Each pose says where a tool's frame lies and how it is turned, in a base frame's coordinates. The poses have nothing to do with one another.
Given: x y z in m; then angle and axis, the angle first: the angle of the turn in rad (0 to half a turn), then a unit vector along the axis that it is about.
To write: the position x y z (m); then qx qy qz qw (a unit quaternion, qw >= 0). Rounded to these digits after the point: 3 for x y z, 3 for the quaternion.
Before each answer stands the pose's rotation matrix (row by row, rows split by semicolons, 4 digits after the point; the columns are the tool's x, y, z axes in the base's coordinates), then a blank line. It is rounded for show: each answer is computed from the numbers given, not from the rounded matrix.
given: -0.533, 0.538, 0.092, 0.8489, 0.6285, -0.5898, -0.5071
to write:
0.7948 0.2549 -0.5508; -0.5063 0.7788 -0.3703; 0.3346 0.5732 0.7480

-0.533, 0.538, 0.092, 0.259, -0.243, -0.209, 0.911
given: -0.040, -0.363, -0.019, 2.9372, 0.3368, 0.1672, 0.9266
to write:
-0.7547 -0.0766 0.6516; 0.2995 -0.9239 0.2383; 0.5837 0.3750 0.7202

-0.040, -0.363, -0.019, 0.335, 0.166, 0.922, 0.102
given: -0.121, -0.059, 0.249, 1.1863, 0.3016, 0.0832, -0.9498
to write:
0.4319 0.8961 -0.1019; -0.8648 0.3794 -0.3290; -0.2561 0.2302 0.9388

-0.121, -0.059, 0.249, 0.169, 0.047, -0.531, 0.829
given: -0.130, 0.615, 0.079, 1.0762, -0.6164, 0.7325, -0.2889
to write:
0.6743 0.0171 0.7383; -0.4915 0.7566 0.4314; -0.5512 -0.6537 0.5185

-0.130, 0.615, 0.079, -0.316, 0.375, -0.148, 0.859
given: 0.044, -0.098, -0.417, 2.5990, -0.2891, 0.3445, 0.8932
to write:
-0.7012 -0.6461 -0.3014; 0.2763 -0.6361 0.7205; -0.6572 0.4219 0.6246

0.044, -0.098, -0.417, -0.279, 0.332, 0.861, 0.268
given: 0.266, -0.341, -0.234, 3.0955, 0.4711, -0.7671, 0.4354
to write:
-0.5553 -0.7425 0.3747; -0.7024 0.1774 -0.6894; 0.4454 -0.6460 -0.6200

0.266, -0.341, -0.234, 0.471, -0.767, 0.435, 0.023
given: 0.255, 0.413, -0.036, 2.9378, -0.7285, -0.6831, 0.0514
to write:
0.0712 0.9746 -0.2124; 0.9954 -0.0557 0.0779; 0.0641 -0.2169 -0.9741

0.255, 0.413, -0.036, -0.725, -0.680, 0.051, 0.102
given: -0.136, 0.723, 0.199, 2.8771, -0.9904, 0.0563, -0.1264
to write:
0.9624 -0.0765 0.2607; -0.1426 -0.9590 0.2449; 0.2313 -0.2729 -0.9338

-0.136, 0.723, 0.199, -0.982, 0.056, -0.125, 0.132
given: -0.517, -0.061, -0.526, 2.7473, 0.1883, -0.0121, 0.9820
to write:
-0.8551 -0.3816 0.3510; 0.3729 -0.9230 -0.0952; 0.3603 0.0495 0.9315

-0.517, -0.061, -0.526, 0.185, -0.012, 0.963, 0.196
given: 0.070, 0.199, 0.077, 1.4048, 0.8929, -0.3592, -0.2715
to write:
0.8308 0.0000 -0.5566; -0.5355 0.2729 -0.7992; 0.1519 0.9620 0.2268

0.070, 0.199, 0.077, 0.577, -0.232, -0.175, 0.763
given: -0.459, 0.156, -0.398, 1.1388, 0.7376, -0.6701, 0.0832
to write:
0.7349 -0.3629 -0.5729; -0.2118 0.6797 -0.7022; 0.6442 0.6374 0.4227

-0.459, 0.156, -0.398, 0.398, -0.361, 0.045, 0.842
